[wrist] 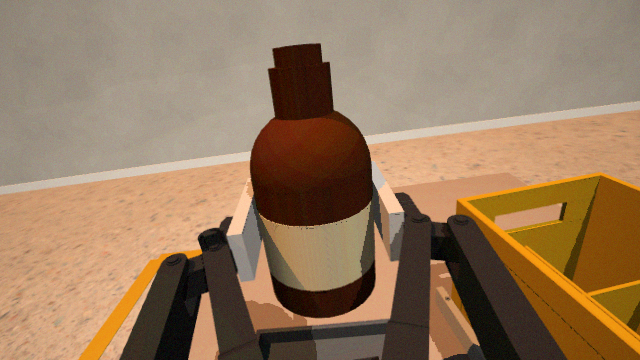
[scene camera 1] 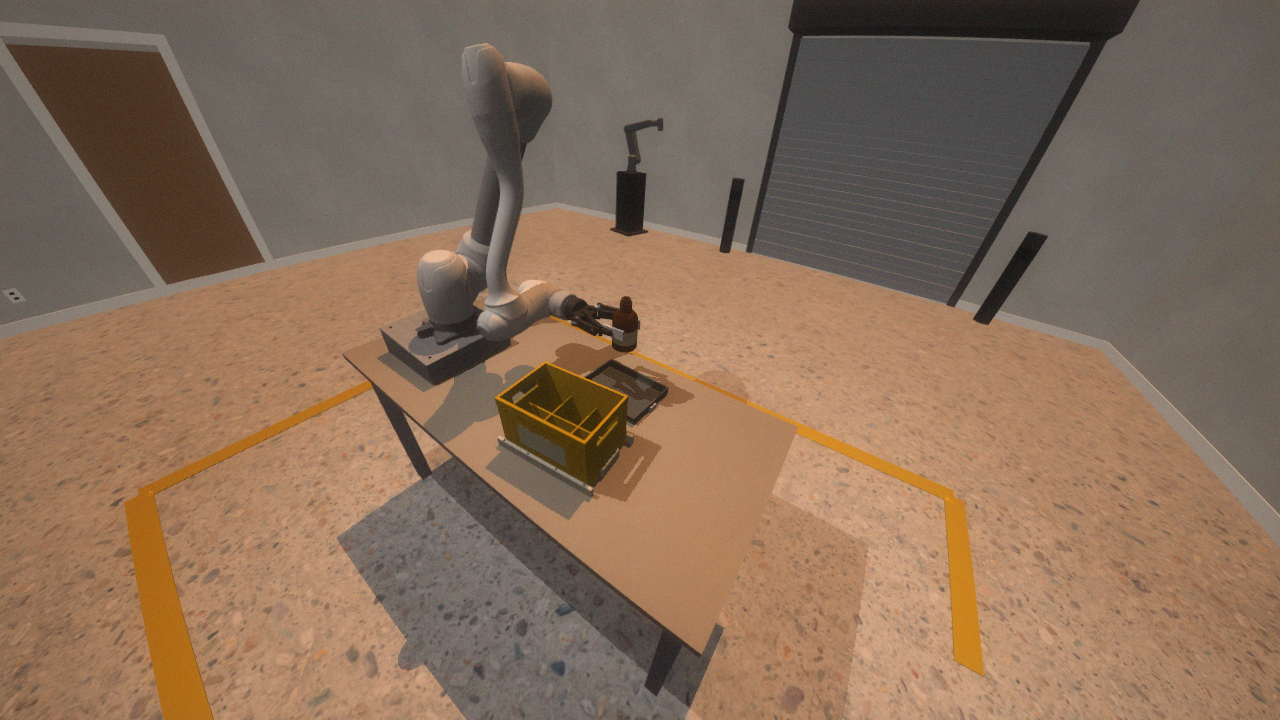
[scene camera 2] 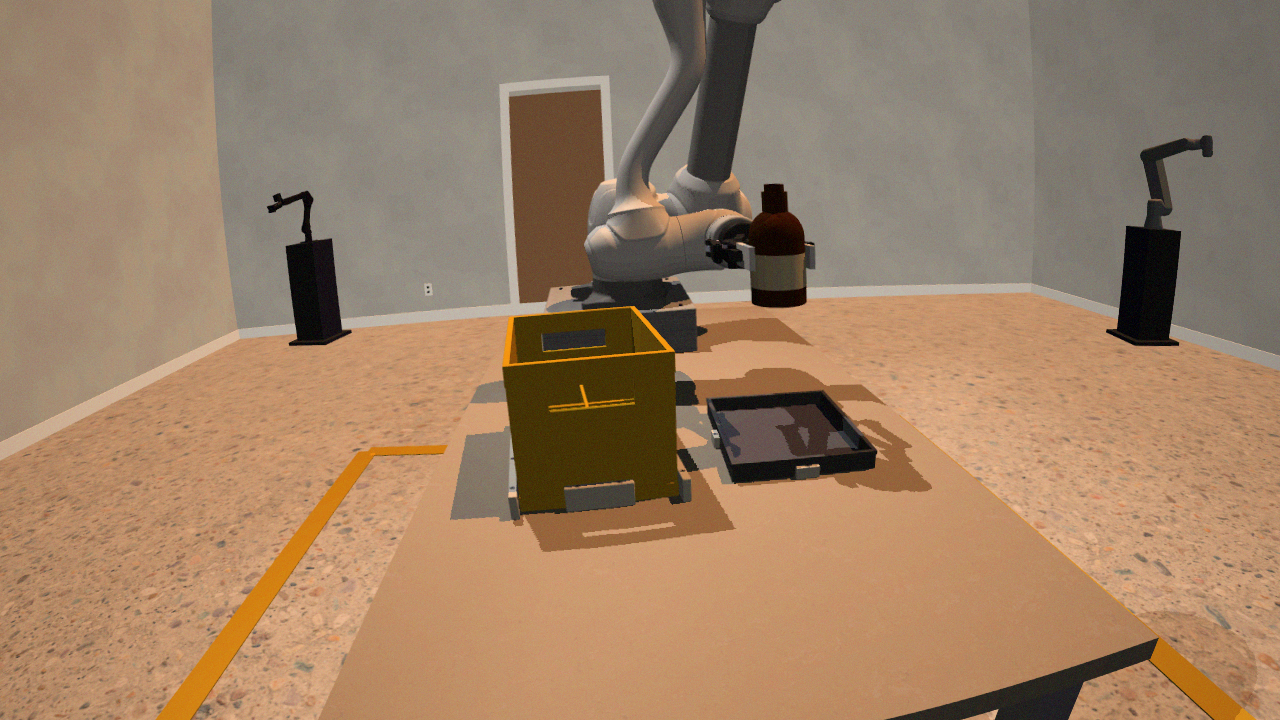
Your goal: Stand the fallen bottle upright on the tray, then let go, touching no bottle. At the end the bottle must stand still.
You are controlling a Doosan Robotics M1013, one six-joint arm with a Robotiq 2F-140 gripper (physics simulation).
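Where they show: gripper, fingertip midpoint: [scene camera 1: 631, 330] [scene camera 2: 783, 258]; arm's base at its link origin: [scene camera 1: 455, 325] [scene camera 2: 628, 298].
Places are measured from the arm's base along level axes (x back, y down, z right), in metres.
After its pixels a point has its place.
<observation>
The brown bottle [scene camera 1: 624, 317] @[x -0.629, y -0.211, z -0.275 m] [scene camera 2: 776, 232] @[x -0.646, y -0.196, z -0.293 m] [wrist: 310, 160] @[x -0.578, y -0.203, z -0.287 m] with a cream label is held in the air, neck up. It looks upright or nearly so in both scene views. My gripper [scene camera 1: 624, 329] @[x -0.632, y -0.162, z -0.302 m] [scene camera 2: 779, 255] @[x -0.632, y -0.162, z -0.302 m] [wrist: 313, 188] @[x -0.632, y -0.162, z -0.302 m] reaches in roughly level and is shut on the bottle, one pale pad on each side around the label's upper part. The black tray [scene camera 1: 640, 376] @[x -0.588, y 0.080, z -0.400 m] [scene camera 2: 769, 468] @[x -0.722, y 0.083, z -0.282 m] [wrist: 350, 328] @[x -0.713, y 0.076, z -0.303 m] lies on the table, well below the bottle's base, and no bottle stands on it. Part of the tray is cut off at the bottom of the wrist view.
The yellow crate [scene camera 1: 577, 456] @[x -0.800, y -0.022, z 0.012 m] [scene camera 2: 590, 447] @[x -0.794, y 0.024, z -0.079 m] [wrist: 530, 257] @[x -0.661, y -0.078, z -0.138 m] with dividers stands on the table [scene camera 1: 698, 537] @[x -1.080, y 0.097, z -0.110 m] [scene camera 2: 716, 608] @[x -0.989, y 0.097, z -0.227 m] beside the tray, held by low grey brackets. Its walls rise well above the tray's rim. The robot base [scene camera 1: 438, 353] @[x -0.130, y 0.011, z 0.105 m] stands at the table's far end.
</observation>
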